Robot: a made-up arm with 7 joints. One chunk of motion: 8 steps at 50 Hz.
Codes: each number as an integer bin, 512 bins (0 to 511) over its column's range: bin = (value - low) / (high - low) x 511, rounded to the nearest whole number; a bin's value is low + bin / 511 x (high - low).
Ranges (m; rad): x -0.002..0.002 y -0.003..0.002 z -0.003..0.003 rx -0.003..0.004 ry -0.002..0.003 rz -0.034..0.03
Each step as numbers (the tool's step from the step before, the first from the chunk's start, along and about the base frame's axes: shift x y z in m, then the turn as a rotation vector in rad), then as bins.
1 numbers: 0.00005 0.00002 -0.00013 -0.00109 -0.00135 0.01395
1 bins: 262 309 244 139 66 383
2 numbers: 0.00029 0.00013 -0.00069 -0.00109 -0.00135 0.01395
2 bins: 293 320 197 139 66 383
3 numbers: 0.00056 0.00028 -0.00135 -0.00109 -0.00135 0.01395
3 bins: 327 335 141 139 66 383
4 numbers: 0.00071 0.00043 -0.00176 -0.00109 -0.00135 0.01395
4 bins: 346 351 106 139 66 383
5 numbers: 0.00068 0.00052 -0.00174 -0.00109 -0.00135 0.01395
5 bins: 342 360 107 139 66 383
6 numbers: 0.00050 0.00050 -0.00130 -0.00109 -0.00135 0.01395
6 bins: 319 358 145 139 66 383
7 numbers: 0.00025 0.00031 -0.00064 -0.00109 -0.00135 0.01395
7 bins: 287 338 201 139 66 383
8 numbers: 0.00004 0.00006 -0.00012 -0.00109 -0.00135 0.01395
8 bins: 261 313 245 139 66 383
